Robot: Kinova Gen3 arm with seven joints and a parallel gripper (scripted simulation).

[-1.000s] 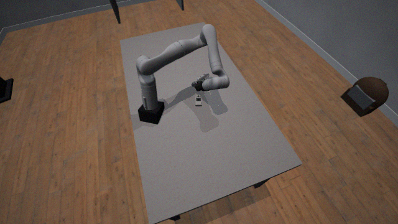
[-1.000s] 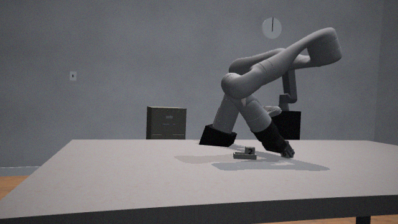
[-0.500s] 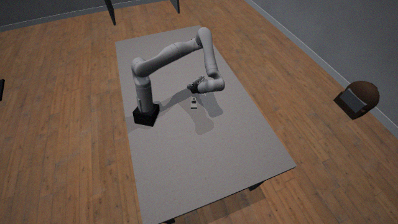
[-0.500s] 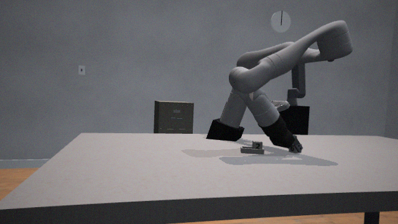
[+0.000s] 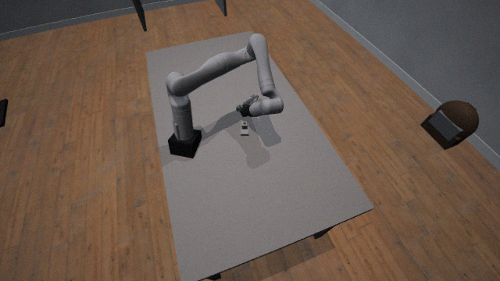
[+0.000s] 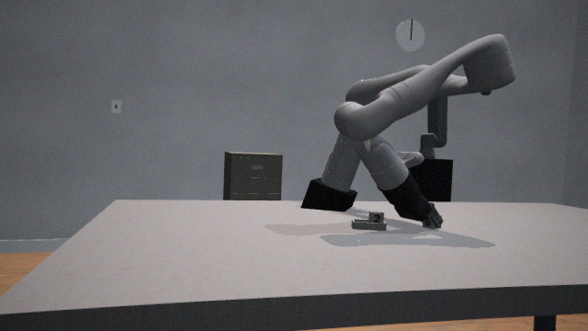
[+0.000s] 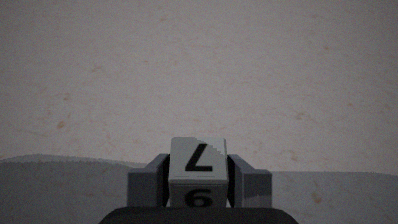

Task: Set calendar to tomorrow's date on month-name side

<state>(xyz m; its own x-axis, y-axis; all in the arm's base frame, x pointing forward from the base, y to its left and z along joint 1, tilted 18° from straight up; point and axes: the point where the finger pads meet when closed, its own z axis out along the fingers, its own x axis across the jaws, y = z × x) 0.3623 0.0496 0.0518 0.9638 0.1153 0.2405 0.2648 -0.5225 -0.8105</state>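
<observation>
Now: hand 10 mm to the right of the digit cube and 10 mm above it. The rest, counted from my hand: calendar tray (140 mm to the right, 50 mm behind, 20 mm below).
</observation>
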